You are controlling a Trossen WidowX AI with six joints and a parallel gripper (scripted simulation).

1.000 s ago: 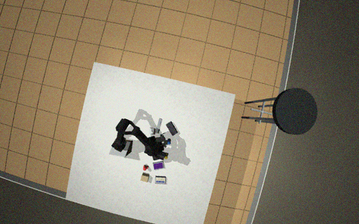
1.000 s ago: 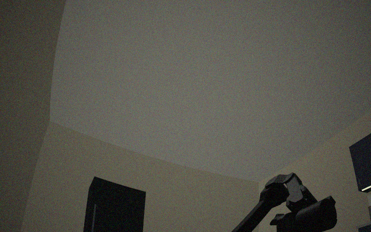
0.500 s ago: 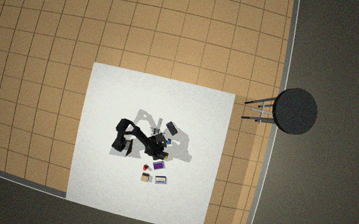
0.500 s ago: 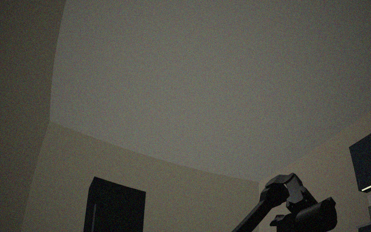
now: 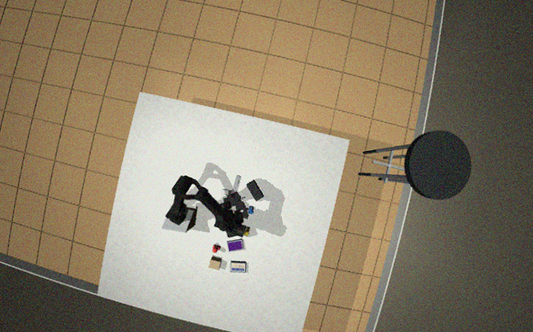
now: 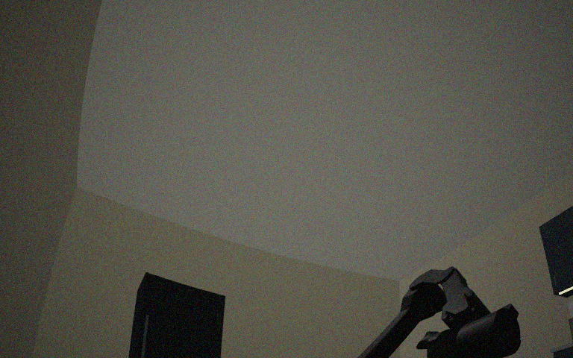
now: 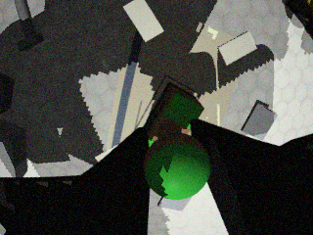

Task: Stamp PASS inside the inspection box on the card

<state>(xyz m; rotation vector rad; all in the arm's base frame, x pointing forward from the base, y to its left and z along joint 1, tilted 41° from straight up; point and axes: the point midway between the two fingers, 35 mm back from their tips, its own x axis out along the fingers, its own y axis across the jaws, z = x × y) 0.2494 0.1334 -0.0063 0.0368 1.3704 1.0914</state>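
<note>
Now: the PASS stamp right at my gripper tip. The rest, counted from my gripper tip: blue stamp 9 cm ahead, 7 cm to the left; yellow-knobbed stamp 12 cm ahead, 5 cm to the right; cream card 1 cm ahead, 3 cm below.
</note>
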